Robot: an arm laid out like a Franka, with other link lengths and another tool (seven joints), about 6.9 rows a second.
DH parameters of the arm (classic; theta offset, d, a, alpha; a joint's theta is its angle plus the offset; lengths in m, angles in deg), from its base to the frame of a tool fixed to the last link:
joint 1: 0 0.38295 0 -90
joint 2: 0 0 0 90
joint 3: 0 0.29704 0.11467 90
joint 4: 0 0 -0.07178 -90
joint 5: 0 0.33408 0 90
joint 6: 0 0 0.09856 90
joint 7: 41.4 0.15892 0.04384 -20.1
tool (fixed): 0 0.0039 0 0
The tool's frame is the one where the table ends.
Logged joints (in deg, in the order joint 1, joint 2, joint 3, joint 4, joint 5, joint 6, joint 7), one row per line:
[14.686, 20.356, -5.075, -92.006, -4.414, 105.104, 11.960]
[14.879, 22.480, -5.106, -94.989, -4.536, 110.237, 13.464]
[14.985, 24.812, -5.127, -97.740, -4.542, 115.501, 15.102]
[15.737, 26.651, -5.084, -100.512, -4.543, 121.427, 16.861]
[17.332, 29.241, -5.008, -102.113, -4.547, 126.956, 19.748]
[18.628, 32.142, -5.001, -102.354, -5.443, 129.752, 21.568]
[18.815, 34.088, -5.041, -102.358, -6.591, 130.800, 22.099]
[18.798, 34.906, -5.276, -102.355, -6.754, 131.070, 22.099]
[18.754, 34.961, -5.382, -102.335, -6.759, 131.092, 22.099]
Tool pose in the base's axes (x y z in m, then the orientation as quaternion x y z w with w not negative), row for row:
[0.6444, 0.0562, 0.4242, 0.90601, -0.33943, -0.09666, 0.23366]
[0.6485, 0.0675, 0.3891, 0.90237, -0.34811, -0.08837, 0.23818]
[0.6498, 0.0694, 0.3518, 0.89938, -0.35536, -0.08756, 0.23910]
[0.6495, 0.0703, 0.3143, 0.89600, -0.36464, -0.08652, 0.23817]
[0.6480, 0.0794, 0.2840, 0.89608, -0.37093, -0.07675, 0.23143]
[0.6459, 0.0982, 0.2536, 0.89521, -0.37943, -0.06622, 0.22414]
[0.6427, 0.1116, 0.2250, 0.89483, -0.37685, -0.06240, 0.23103]
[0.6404, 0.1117, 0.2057, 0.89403, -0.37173, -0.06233, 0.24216]
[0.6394, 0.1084, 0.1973, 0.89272, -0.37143, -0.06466, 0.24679]
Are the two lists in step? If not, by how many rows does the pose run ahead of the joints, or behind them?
The pose runs 1 row behind the joints: the pose in row i belongs to the joints in row i - 1.
